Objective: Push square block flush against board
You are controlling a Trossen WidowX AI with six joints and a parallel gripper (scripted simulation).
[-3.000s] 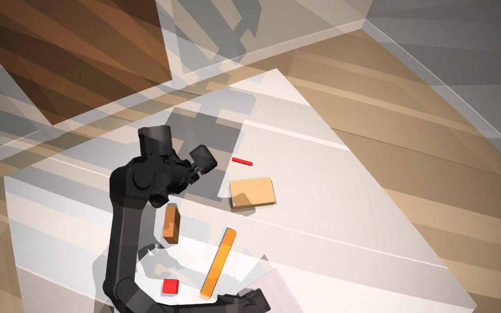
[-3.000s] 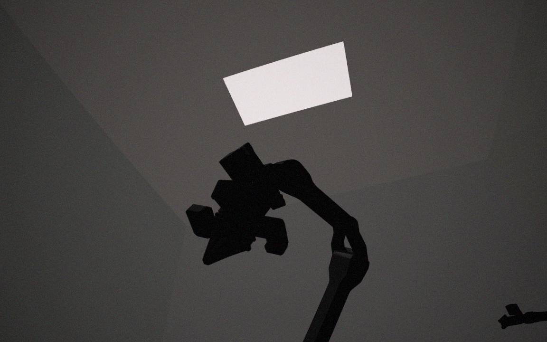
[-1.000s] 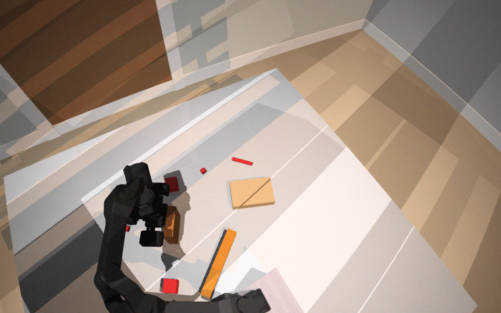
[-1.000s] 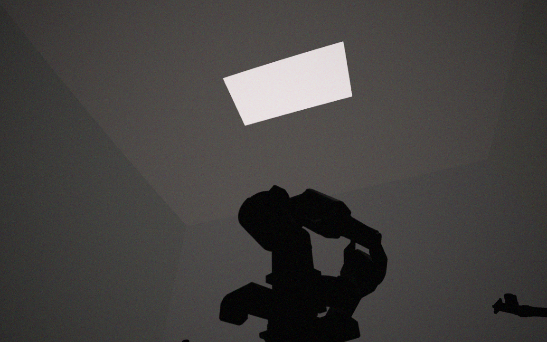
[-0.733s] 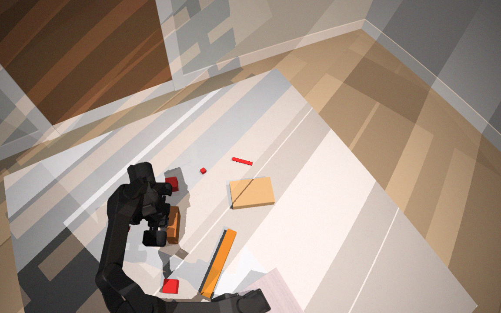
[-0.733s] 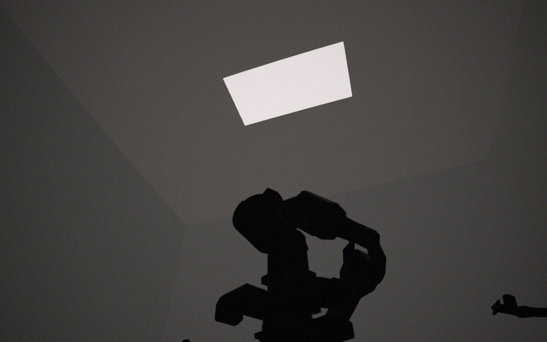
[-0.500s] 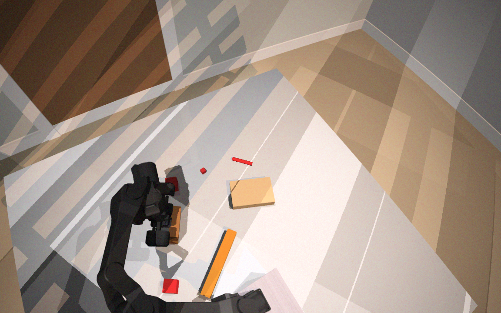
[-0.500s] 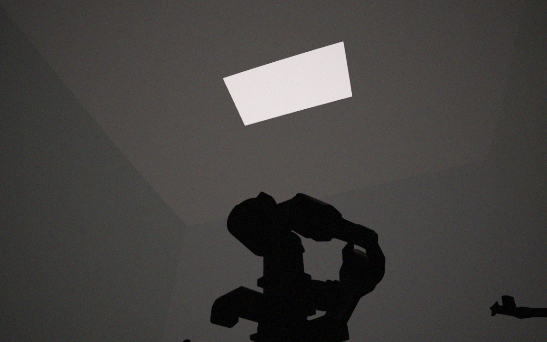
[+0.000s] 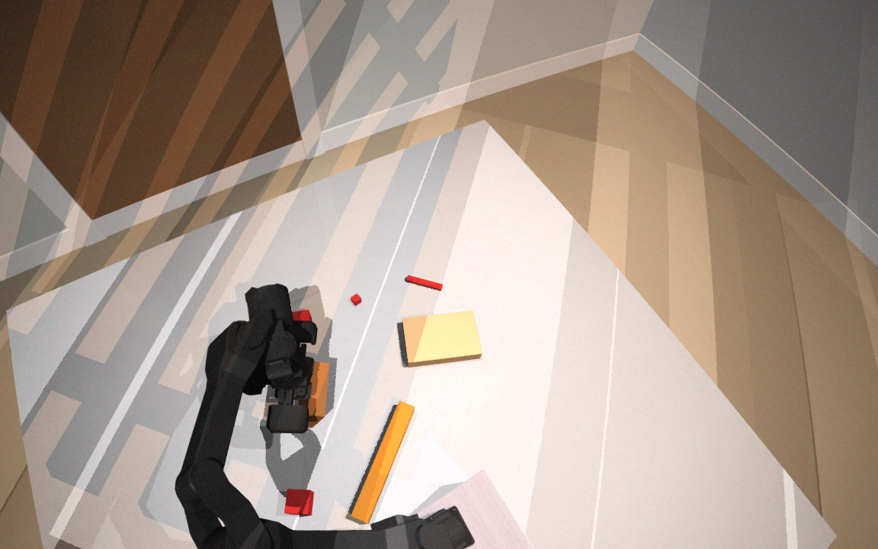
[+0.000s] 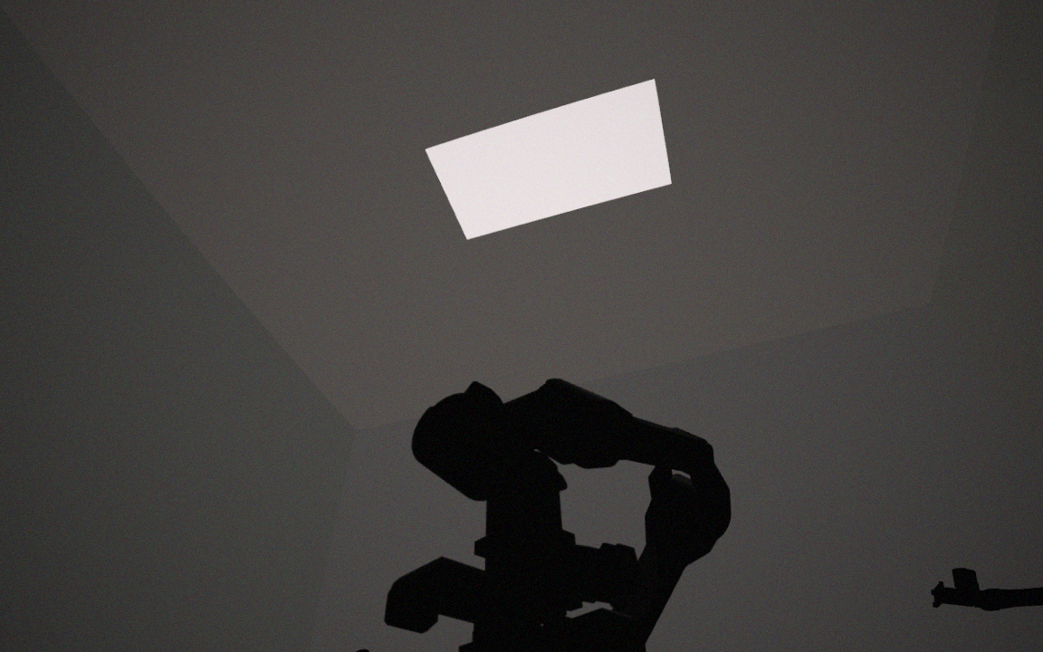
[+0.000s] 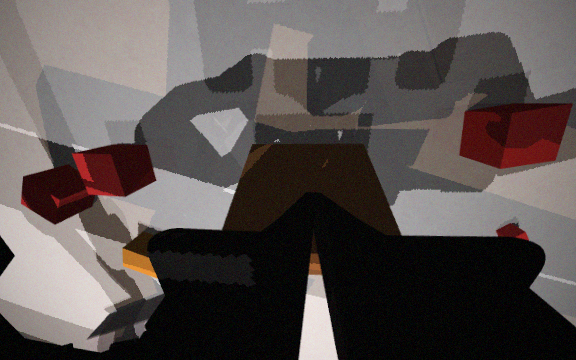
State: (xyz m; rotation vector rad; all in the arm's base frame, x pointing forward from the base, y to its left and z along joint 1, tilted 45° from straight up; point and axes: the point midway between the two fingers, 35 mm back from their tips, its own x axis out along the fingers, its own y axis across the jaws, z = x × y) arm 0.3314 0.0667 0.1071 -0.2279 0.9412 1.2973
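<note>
Now: the square orange block 3 cm below my gripper tip, 1 cm to the right of it and 1 cm behind it. Also, from my gripper tip: long orange bar: 17 cm behind, 8 cm to the right, 6 cm below; then thin red bar: 33 cm to the right, 13 cm ahead, 7 cm below; then tan board: 29 cm to the right, 6 cm below.
</note>
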